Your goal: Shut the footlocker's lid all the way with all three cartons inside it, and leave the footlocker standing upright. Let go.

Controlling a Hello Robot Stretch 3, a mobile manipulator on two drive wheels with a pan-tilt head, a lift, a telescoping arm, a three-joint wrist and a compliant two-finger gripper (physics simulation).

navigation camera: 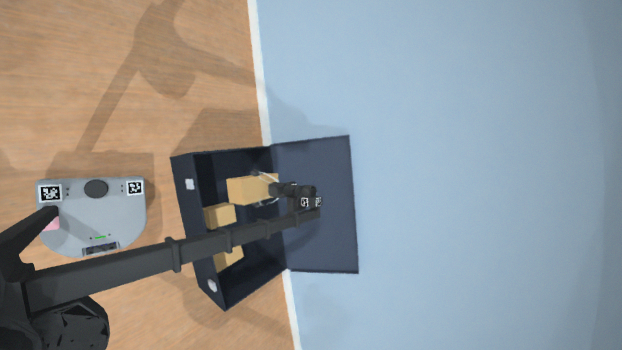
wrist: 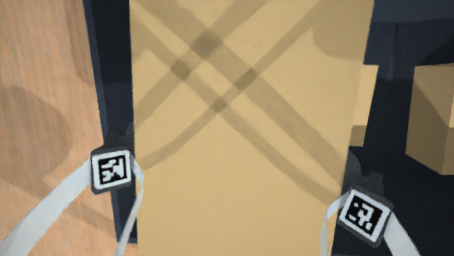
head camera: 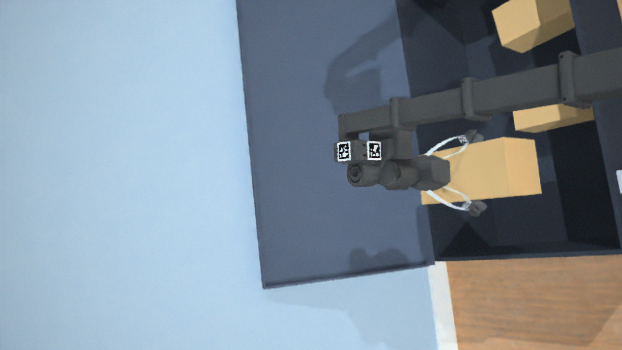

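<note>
The dark navy footlocker [head camera: 595,220] [navigation camera: 181,200] [wrist: 107,100] stands upright on the floor. Its lid [head camera: 300,210] [navigation camera: 327,165] is wide open, back against the wall. My gripper [head camera: 475,172] [navigation camera: 256,188] [wrist: 239,152] is shut on the large tan carton [head camera: 520,165] [navigation camera: 240,191] [wrist: 235,60], a finger on each side, and holds it raised over the footlocker's opening, towards one end. A smaller carton [head camera: 552,118] [navigation camera: 220,215] [wrist: 367,95] lies inside beside it, partly hidden in the head and wrist views. Another carton [head camera: 532,25] [navigation camera: 231,257] [wrist: 432,120] lies inside farther along, partly behind my arm in the navigation view.
My telescoping arm [head camera: 520,95] [navigation camera: 120,265] crosses above the footlocker. My grey base [navigation camera: 95,217] stands before its front wall. The pale blue wall [head camera: 125,150] [navigation camera: 475,150] with a white baseboard [head camera: 442,305] [navigation camera: 257,75] rises behind it. The floor [head camera: 525,300] [navigation camera: 210,30] is wooden.
</note>
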